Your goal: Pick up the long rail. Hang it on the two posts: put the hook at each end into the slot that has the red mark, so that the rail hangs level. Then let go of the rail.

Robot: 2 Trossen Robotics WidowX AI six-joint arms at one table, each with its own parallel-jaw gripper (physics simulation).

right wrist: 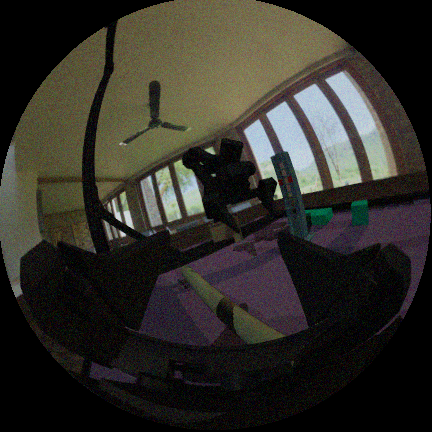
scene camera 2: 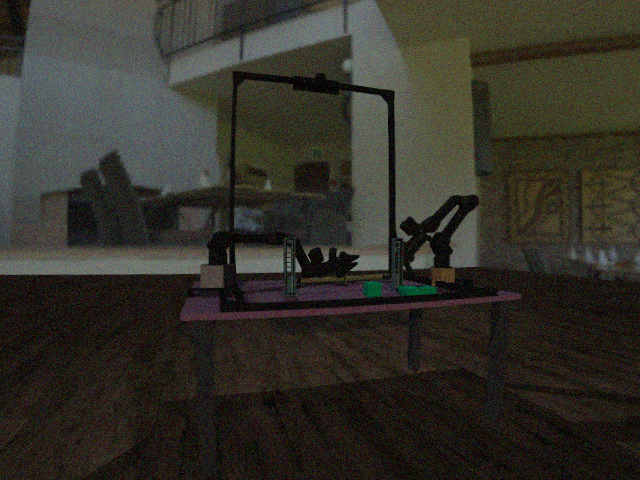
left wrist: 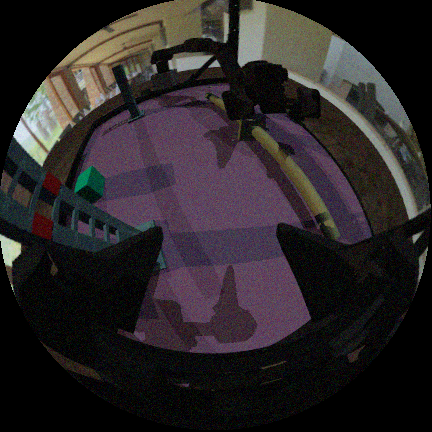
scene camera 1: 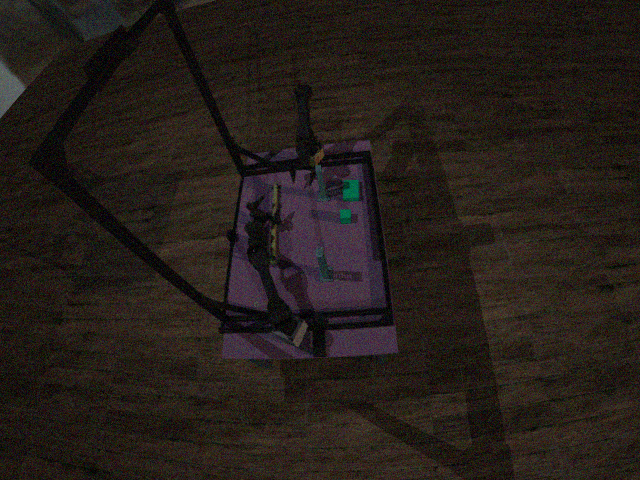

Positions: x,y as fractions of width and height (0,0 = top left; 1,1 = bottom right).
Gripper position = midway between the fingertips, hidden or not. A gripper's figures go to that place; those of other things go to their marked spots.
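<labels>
My left gripper (right wrist: 0.60,0.52), 27 cm from the lens. My right gripper (right wrist: 0.52,0.55), 10 cm from the lens.
</labels>
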